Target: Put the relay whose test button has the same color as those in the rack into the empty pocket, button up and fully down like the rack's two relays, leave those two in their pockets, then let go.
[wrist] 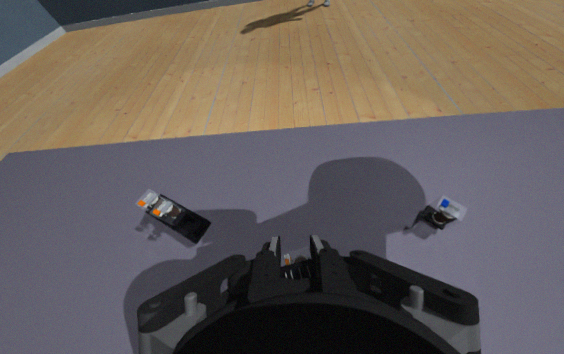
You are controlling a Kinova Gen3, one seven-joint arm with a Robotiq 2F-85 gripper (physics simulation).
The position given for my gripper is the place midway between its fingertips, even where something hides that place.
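Observation:
A relay (443, 212) is in my sight, and so is a black rack (192, 226). I can see my gripper (295, 246) too.

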